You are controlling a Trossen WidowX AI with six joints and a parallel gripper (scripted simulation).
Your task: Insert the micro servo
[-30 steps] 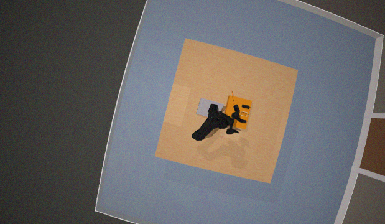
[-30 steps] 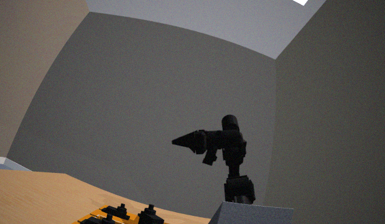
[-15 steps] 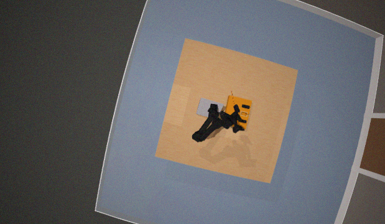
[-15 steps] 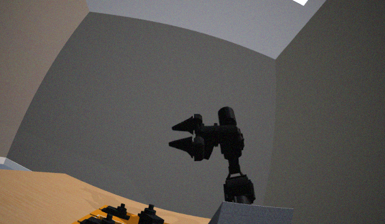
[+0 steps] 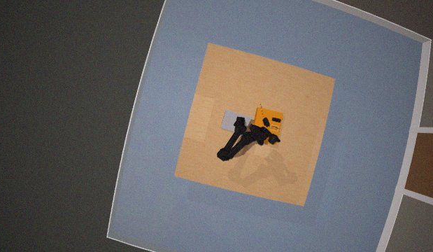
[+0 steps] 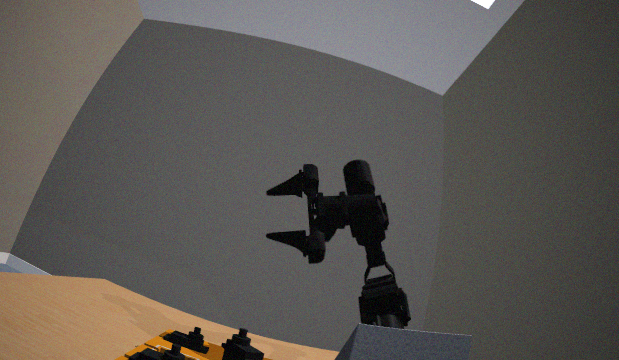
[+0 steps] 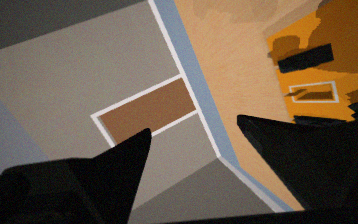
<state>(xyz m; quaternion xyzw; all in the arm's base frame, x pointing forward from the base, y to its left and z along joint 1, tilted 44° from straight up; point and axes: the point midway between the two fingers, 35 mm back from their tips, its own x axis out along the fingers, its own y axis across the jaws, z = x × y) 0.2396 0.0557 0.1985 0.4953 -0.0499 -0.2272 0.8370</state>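
My gripper tip is now 2 cm past the orange deck, 9 cm to the right of it and 31 cm above it.
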